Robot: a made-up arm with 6 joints. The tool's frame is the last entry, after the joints.
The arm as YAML. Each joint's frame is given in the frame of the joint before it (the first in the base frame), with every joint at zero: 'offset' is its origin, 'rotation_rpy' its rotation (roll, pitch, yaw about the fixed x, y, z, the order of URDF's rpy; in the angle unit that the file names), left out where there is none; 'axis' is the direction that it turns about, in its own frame. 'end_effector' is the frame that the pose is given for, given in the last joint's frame.
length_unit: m
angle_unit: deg
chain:
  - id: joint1
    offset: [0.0, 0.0, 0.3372]
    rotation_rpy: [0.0, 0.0, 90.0]
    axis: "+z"
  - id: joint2
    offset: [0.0, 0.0, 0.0]
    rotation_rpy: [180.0, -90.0, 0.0]
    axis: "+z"
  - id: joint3
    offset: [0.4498, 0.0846, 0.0]
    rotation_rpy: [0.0, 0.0, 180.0]
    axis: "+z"
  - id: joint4
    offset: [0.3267, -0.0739, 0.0]
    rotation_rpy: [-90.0, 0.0, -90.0]
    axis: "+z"
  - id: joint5
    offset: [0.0, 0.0, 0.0]
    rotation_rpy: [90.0, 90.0, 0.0]
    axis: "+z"
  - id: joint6
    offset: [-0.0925, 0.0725, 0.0]
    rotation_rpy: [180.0, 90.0, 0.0]
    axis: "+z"
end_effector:
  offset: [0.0, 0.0, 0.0]
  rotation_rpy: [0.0, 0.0, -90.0]
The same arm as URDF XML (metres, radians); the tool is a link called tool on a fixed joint. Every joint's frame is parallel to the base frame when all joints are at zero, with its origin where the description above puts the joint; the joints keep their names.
<robot name="arm">
<joint name="tool_fixed" type="fixed"><parent link="link6"/><child link="tool"/><origin xyz="0 0 0" rpy="3.1416 0 0"/></joint>
<joint name="joint6" type="continuous"><parent link="link5"/><child link="link6"/><origin xyz="0.0725 0 -0.0925" rpy="0 0 0"/><axis xyz="0 0 -1"/></joint>
<joint name="joint5" type="continuous"><parent link="link4"/><child link="link5"/><origin xyz="0 0 0" rpy="0 0 0"/><axis xyz="0 1 0"/></joint>
<joint name="joint4" type="continuous"><parent link="link3"/><child link="link4"/><origin xyz="0.0739 0 -0.3267" rpy="0 0 0"/><axis xyz="0 0 -1"/></joint>
<joint name="joint3" type="continuous"><parent link="link2"/><child link="link3"/><origin xyz="0.0846 0 0.4498" rpy="0 0 0"/><axis xyz="0 1 0"/></joint>
<joint name="joint2" type="continuous"><parent link="link1"/><child link="link2"/><origin xyz="0 0 0" rpy="0 0 0"/><axis xyz="0 1 0"/></joint>
<joint name="joint1" type="continuous"><parent link="base"/><child link="link1"/><origin xyz="0 0 0.3372" rpy="0 0 0"/><axis xyz="0 0 1"/></joint>
<link name="base"/>
<link name="link1"/>
<link name="link2"/>
<link name="link3"/>
<link name="link4"/>
<link name="link5"/>
<link name="link6"/>
<link name="tool"/>
</robot>

